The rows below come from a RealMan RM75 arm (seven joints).
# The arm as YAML. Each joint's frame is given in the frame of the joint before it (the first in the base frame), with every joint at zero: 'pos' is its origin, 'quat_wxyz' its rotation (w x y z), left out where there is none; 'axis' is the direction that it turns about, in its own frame. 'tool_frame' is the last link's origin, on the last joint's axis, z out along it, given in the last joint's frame.
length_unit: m
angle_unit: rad
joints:
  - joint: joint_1
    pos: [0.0, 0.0, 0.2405]
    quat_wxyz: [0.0, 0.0, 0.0, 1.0]
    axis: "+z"
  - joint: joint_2
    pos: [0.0, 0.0, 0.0]
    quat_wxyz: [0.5, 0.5, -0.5, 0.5]
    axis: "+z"
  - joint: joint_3
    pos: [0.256, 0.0, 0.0]
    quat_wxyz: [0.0, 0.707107, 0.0, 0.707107]
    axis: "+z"
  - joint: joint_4
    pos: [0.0, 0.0, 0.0]
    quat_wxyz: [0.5, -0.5, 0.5, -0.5]
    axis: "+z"
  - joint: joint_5
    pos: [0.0, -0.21, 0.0]
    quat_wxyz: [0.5, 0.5, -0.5, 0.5]
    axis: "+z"
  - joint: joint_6
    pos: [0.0, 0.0, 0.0]
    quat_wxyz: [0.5, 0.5, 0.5, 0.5]
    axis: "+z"
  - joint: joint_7
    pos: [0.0, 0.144, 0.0]
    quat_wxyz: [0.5, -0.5, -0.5, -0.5]
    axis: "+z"
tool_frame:
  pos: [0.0, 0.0, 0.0]
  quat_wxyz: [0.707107, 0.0, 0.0, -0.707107]
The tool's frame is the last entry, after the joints.
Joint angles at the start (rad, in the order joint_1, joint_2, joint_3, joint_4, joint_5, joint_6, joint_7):
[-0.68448, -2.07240, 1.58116, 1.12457, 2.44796, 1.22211, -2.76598]
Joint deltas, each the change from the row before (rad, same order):
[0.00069, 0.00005, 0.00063, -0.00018, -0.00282, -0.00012, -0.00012]
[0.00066, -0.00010, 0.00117, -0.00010, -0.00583, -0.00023, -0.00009]
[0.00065, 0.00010, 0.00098, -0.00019, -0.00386, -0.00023, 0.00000]
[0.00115, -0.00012, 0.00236, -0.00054, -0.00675, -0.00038, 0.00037]
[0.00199, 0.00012, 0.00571, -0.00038, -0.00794, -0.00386, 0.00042]
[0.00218, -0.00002, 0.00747, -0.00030, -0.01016, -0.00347, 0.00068]
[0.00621, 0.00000, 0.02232, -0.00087, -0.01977, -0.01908, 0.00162]
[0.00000, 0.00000, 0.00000, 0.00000, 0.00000, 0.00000, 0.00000]
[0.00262, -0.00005, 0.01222, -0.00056, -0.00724, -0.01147, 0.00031]
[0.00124, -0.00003, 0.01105, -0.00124, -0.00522, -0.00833, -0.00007]
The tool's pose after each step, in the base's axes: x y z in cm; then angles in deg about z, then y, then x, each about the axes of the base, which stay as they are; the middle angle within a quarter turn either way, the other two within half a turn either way. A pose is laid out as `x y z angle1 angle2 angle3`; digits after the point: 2 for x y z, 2 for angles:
-16.18 37.44 -5.93 -42.42 -18.89 -164.59
-16.14 37.39 -5.99 -42.59 -18.63 -164.77
-16.12 37.35 -6.02 -42.70 -18.48 -164.90
-16.09 37.27 -6.11 -42.86 -18.23 -165.15
-16.06 37.18 -6.23 -42.91 -17.93 -165.34
-16.00 37.04 -6.41 -42.96 -17.57 -165.66
-15.89 36.80 -6.86 -42.71 -16.78 -165.88
-15.89 36.80 -6.86 -42.71 -16.78 -165.88
-15.83 36.70 -7.08 -42.46 -16.49 -165.85
-15.79 36.60 -7.29 -42.22 -16.35 -165.92

